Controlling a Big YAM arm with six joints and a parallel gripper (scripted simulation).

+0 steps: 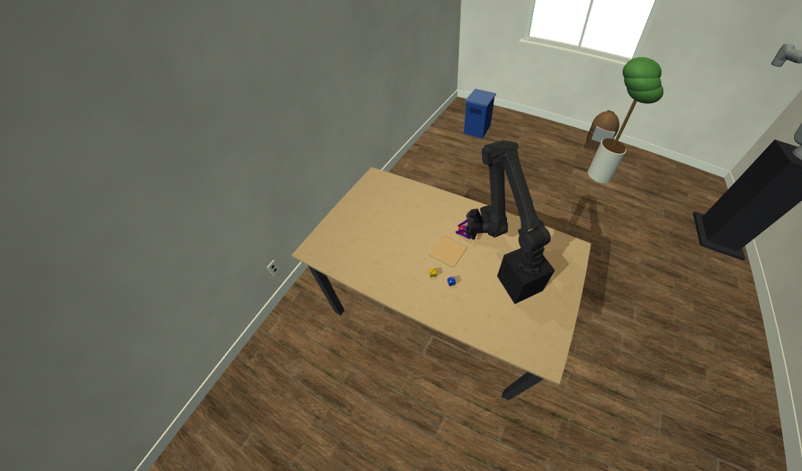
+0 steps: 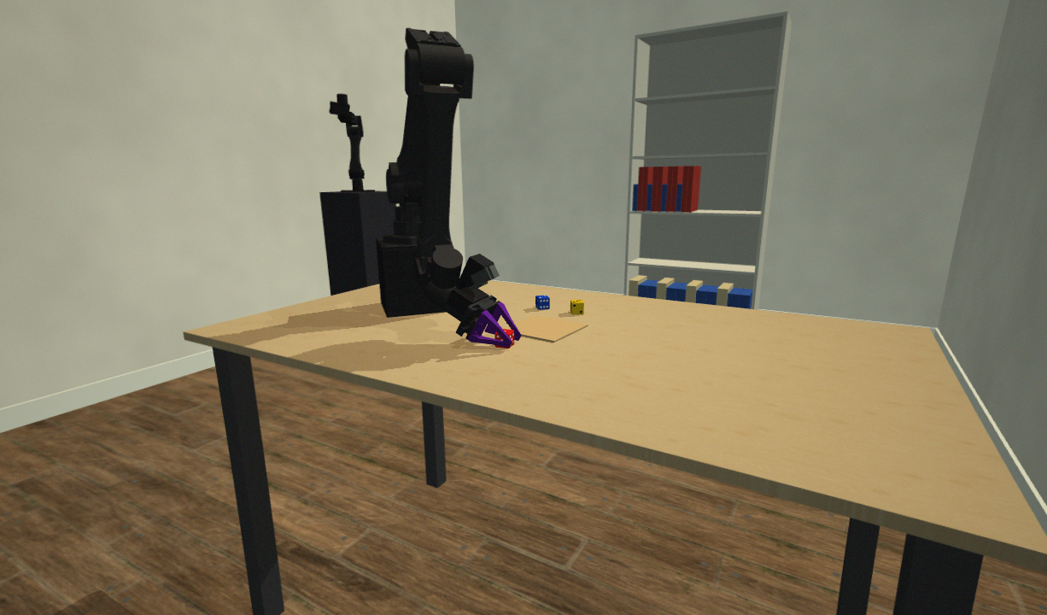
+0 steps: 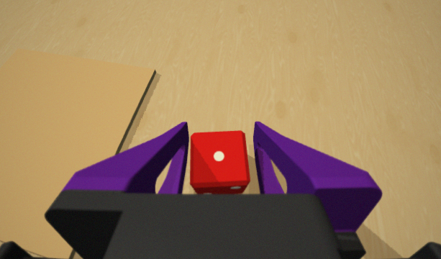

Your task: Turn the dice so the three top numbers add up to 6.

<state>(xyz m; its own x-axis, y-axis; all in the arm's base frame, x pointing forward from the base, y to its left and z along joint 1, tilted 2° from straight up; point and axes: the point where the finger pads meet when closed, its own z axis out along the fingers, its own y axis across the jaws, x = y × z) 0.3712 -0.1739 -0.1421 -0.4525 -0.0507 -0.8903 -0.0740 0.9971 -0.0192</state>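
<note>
The red die is 20 mm behind my hand. The rest, counted from my hand: blue die (70 mm behind, 300 mm to the left); yellow die (20 mm ahead, 290 mm to the left); tan mat (140 mm to the left, 10 mm below).
</note>
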